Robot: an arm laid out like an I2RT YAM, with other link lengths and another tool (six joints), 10 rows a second.
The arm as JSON. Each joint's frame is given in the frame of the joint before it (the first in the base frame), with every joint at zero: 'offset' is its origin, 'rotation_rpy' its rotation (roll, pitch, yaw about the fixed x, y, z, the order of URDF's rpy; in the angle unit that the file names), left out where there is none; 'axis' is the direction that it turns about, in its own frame. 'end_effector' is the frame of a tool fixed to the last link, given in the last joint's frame.
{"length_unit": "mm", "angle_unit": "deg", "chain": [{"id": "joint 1", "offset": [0.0, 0.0, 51.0], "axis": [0.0, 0.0, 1.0]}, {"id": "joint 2", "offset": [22.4, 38.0, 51.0], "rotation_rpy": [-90.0, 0.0, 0.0], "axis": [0.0, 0.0, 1.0]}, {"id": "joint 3", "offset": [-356.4, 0.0, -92.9], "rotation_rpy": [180.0, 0.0, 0.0], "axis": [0.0, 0.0, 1.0]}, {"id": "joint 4", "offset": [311.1, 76.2, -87.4], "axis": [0.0, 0.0, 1.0]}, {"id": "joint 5", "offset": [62.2, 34.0, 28.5], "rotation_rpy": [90.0, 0.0, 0.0], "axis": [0.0, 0.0, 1.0]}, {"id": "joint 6", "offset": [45.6, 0.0, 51.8], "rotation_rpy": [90.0, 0.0, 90.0], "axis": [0.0, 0.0, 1.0]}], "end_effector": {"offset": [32.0, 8.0, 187.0], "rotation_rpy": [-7.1, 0.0, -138.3]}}
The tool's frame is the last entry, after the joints.
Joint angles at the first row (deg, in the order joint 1, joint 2, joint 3, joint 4, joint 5, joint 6):
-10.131, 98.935, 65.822, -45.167, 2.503, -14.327
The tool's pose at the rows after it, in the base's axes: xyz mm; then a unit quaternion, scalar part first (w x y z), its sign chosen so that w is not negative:
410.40 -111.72 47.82 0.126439 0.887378 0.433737 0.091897
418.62 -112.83 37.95 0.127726 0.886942 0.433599 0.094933
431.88 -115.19 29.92 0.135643 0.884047 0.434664 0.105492
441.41 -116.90 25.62 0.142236 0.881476 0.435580 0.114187
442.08 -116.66 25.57 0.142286 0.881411 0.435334 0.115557
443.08 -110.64 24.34 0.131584 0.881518 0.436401 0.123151
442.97 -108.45 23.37 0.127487 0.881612 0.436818 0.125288
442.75 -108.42 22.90 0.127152 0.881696 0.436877 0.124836
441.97 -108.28 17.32 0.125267 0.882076 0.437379 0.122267
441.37 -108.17 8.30 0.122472 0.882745 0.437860 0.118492
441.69 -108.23 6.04 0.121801 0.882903 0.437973 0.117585
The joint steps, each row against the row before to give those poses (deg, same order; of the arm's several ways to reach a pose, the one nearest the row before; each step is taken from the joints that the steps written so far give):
0.000, 1.378, 0.000, 0.503, -0.328, -0.001
0.000, 1.573, 0.000, 1.944, -0.088, -0.022
0.001, 1.421, 0.000, 2.951, 0.000, -0.326
-0.001, 0.830, -0.001, 2.099, 0.000, -0.286
0.000, 0.001, -0.021, 0.153, -0.087, 0.022
0.000, 0.000, -0.043, -0.001, -1.508, 0.000
0.001, 0.021, -0.087, 0.022, -0.525, 0.001
-0.001, 0.044, -0.023, 0.001, 0.000, -0.001
0.000, 0.525, -0.349, 0.503, 0.000, -0.022
0.000, 0.939, -0.460, 0.851, 0.000, 0.001
0.000, 0.306, -0.021, 0.197, 0.000, -0.001

